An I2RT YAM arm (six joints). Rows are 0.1 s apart.
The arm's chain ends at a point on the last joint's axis. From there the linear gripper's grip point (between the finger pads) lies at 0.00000 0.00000 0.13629 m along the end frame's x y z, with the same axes.
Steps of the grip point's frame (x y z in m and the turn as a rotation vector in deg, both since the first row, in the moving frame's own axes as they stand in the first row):
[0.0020, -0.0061, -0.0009, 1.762, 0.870, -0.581]
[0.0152, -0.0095, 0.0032, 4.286, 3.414, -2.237]
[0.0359, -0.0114, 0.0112, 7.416, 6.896, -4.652]
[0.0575, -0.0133, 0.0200, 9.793, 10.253, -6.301]
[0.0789, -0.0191, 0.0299, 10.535, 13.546, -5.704]
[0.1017, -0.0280, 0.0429, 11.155, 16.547, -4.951]
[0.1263, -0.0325, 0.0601, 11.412, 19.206, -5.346]
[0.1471, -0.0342, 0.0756, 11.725, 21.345, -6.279]
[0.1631, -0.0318, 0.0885, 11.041, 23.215, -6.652]
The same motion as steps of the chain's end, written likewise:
[0.0000, -0.0019, -0.0008, 1.762, 0.870, -0.581]
[0.0073, 0.0008, 0.0038, 4.286, 3.414, -2.237]
[0.0203, 0.0068, 0.0133, 7.416, 6.896, -4.652]
[0.0347, 0.0110, 0.0241, 9.793, 10.253, -6.301]
[0.0484, 0.0071, 0.0360, 10.535, 13.546, -5.704]
[0.0643, -0.0003, 0.0511, 11.155, 16.547, -4.951]
[0.0831, -0.0040, 0.0703, 11.412, 19.206, -5.346]
[0.0994, -0.0045, 0.0877, 11.725, 21.345, -6.279]
[0.1113, -0.0033, 0.1020, 11.041, 23.215, -6.652]

